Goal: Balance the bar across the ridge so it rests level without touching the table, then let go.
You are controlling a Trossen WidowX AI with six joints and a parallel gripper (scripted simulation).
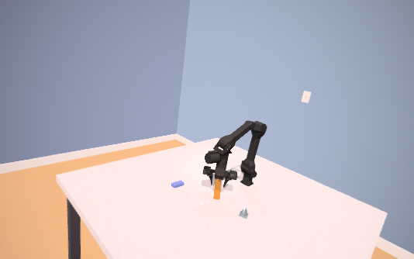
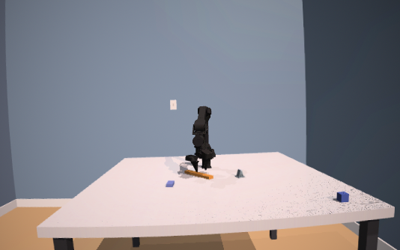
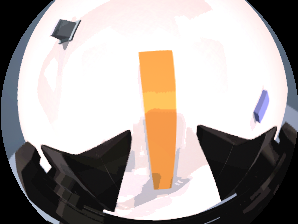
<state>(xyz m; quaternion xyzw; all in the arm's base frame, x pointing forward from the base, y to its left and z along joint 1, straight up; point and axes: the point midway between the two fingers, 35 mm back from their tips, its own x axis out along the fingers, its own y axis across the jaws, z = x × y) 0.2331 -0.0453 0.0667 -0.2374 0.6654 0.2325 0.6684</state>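
Right now the orange bar is 2 cm to the right of my gripper tip, 2 cm below it and 2 cm behind it. Also, from my gripper tip: blue cube (55 cm to the left, 51 cm ahead, 2 cm below); flat blue block (17 cm to the right, 15 cm ahead, 2 cm below).
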